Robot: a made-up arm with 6 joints. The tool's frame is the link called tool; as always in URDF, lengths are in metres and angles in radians. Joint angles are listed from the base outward. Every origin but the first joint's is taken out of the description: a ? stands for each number. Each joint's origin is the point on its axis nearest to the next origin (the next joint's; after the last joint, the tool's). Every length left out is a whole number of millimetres.
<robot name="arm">
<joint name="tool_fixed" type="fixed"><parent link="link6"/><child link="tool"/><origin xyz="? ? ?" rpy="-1.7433 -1.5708 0"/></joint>
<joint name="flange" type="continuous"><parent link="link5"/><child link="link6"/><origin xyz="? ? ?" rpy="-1.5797 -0.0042 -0.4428"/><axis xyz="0 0 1"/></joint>
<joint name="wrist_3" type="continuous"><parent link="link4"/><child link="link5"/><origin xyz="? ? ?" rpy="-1.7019 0.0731 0.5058"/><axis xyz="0 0 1"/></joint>
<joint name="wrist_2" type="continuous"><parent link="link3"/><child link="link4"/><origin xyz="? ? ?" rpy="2.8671 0.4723 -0.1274"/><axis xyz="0 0 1"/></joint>
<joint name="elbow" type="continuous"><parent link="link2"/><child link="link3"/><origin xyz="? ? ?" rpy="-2.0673 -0.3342 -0.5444"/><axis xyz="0 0 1"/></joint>
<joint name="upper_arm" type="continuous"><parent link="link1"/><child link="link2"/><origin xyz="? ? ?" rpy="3.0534 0.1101 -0.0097"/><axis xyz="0 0 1"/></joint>
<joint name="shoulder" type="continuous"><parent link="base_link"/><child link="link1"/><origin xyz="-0.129 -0.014 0.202" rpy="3.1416 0 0"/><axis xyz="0 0 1"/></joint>
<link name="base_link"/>
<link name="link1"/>
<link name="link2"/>
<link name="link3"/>
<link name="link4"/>
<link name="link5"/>
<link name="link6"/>
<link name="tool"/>
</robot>
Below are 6 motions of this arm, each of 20 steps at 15 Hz.
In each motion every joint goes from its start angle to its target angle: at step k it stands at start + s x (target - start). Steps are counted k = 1, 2, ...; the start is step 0. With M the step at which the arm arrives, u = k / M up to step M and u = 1 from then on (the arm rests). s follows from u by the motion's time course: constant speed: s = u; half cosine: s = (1 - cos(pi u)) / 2; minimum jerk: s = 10 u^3 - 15 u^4 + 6 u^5.
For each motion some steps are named. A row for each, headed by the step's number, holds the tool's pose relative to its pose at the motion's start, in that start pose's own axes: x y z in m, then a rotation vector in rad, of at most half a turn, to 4 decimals.
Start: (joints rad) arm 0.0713 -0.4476 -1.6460 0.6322 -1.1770 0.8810
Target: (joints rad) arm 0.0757 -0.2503 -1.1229 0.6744 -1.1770 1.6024
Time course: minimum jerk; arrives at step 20
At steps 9, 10, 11, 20:
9: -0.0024 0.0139 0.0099 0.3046 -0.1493 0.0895
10: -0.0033 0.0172 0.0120 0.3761 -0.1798 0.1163
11: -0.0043 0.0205 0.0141 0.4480 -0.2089 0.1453
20: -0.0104 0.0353 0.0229 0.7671 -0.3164 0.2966

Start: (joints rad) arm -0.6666 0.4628 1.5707 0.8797 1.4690 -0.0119
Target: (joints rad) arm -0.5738 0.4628 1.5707 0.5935 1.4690 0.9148
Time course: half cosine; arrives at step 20
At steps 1, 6, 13, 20:
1: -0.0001 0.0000 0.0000 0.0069 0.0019 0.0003
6: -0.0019 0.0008 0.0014 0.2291 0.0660 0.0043
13: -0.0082 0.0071 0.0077 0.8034 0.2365 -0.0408
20: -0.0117 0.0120 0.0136 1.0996 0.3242 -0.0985

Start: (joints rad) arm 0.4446 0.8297 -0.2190 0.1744 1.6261 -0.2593
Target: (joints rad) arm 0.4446 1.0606 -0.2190 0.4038 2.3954 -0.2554
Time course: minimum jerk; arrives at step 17
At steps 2, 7, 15, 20:
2: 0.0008 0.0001 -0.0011 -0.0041 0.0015 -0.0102
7: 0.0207 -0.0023 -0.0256 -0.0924 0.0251 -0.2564
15: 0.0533 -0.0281 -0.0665 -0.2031 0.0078 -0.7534
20: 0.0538 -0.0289 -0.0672 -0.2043 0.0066 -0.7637

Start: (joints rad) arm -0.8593 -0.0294 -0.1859 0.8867 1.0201 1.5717
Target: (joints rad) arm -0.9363 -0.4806 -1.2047 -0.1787 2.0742 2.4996
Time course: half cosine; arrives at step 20
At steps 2, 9, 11, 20:
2: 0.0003 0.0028 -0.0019 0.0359 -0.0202 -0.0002
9: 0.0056 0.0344 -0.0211 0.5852 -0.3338 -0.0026
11: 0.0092 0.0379 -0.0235 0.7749 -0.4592 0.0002
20: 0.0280 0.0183 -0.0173 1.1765 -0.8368 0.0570

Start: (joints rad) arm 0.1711 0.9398 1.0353 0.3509 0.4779 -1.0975
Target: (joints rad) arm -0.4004 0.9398 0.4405 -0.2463 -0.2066 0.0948
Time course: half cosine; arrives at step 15
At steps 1, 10, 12, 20:
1: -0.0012 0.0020 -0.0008 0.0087 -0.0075 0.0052
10: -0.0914 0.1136 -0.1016 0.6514 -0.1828 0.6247
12: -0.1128 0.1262 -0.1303 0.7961 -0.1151 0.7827
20: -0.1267 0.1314 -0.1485 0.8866 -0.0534 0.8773

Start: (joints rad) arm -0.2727 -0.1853 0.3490 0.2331 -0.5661 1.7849
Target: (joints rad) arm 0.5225 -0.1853 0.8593 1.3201 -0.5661 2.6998
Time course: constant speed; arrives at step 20
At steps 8, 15, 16, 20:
8: 0.0229 0.0529 0.0194 0.0812 -0.0195 0.0922
15: 0.0260 0.1045 0.0332 0.2006 -0.0617 0.1883
16: 0.0251 0.1118 0.0348 0.2217 -0.0681 0.2037
20: 0.0185 0.1405 0.0408 0.3167 -0.0912 0.2692

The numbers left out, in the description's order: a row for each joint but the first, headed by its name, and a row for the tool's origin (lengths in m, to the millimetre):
tool: -0.026 0.001 0
flange: 0.108 -0.039 0
wrist_3: 0.014 0.015 0
wrist_2: 0.146 -0.028 0
elbow: 0.057 0.146 0
upper_arm: 0.04 -0.022 0

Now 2 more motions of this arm.
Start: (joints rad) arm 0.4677 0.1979 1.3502 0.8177 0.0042 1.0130
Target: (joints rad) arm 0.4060 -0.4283 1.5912 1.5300 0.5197 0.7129
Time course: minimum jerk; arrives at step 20
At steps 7, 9, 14, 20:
7: 0.0103 0.0075 0.0094 -0.0820 -0.0797 -0.0420
9: 0.0172 0.0120 0.0171 -0.1395 -0.1373 -0.0765
14: 0.0319 0.0200 0.0380 -0.2741 -0.2764 -0.1764
20: 0.0368 0.0219 0.0462 -0.3214 -0.3269 -0.2187

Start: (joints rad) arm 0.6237 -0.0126 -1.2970 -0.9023 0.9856 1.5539
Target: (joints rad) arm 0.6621 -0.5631 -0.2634 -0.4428 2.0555 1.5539
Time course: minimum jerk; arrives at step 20
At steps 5, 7, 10, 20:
5: 0.0217 0.0404 -0.0076 0.1029 -0.1217 0.0408
7: 0.0445 0.0944 -0.0084 0.2443 -0.2715 0.0743
10: 0.0726 0.2018 0.0187 0.5567 -0.5482 0.0741
20: 0.0702 0.3436 0.1448 1.1823 -0.9253 -0.2035

